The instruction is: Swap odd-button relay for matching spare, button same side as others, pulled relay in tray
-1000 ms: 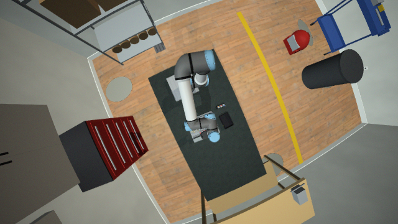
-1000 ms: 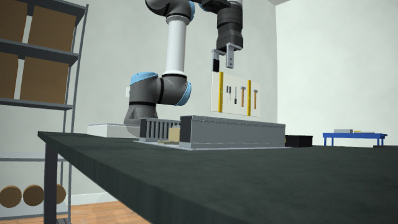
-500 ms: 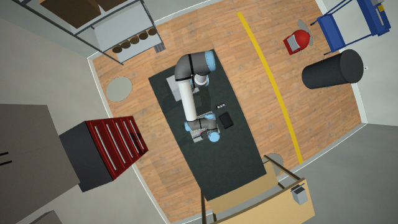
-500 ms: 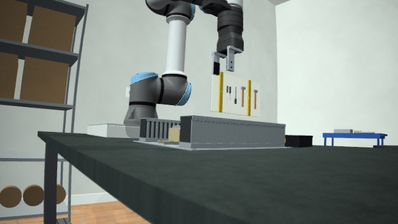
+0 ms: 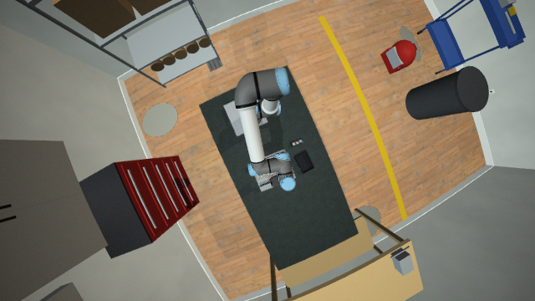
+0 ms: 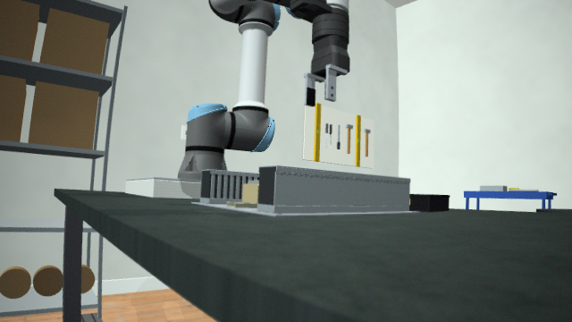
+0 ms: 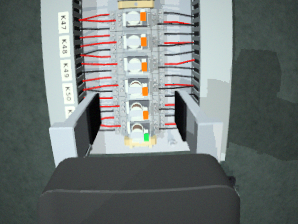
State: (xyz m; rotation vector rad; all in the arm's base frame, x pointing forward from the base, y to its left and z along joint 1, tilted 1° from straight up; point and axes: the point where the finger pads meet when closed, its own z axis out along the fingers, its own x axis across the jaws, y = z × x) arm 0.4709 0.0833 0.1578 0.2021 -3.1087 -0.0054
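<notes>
The white relay lies 10 mm behind my hand, 80 mm to the left of it and 170 mm below it. From my hand the other things lie so: tray (250 mm to the left, 200 mm below); then panel (30 mm to the right, 220 mm below).
</notes>
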